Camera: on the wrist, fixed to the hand. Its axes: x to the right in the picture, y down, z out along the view.
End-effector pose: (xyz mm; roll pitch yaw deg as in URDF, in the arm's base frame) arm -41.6 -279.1 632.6 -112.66 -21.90 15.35
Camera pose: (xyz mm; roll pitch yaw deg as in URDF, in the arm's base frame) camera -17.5 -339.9 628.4 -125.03 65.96 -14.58
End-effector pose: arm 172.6 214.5 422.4 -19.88 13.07 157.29
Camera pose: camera 177.8 201.8 358.3 5.88 8.54 -109.94
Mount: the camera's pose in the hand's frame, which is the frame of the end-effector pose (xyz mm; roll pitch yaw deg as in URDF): 5.1 31.1 -57.5 -7.60 -10.93 90.76
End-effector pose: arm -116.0 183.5 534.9 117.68 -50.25 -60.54
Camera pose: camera -103.2 234.9 573.5 -124.69 -29.31 165.15
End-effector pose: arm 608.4 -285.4 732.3 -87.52 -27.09 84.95
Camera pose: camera 666.0 -270.6 704.7 -72.52 60.68 113.22
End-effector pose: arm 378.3 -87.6 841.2 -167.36 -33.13 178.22
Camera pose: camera 402.3 -45.4 885.3 -152.22 20.00 100.98
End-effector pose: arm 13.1 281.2 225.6 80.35 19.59 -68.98
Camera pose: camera 75.1 292.3 243.7 86.27 -71.11 -72.94
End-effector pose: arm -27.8 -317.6 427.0 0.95 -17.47 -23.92
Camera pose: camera 5.3 -297.2 374.2 -25.43 -11.10 70.42
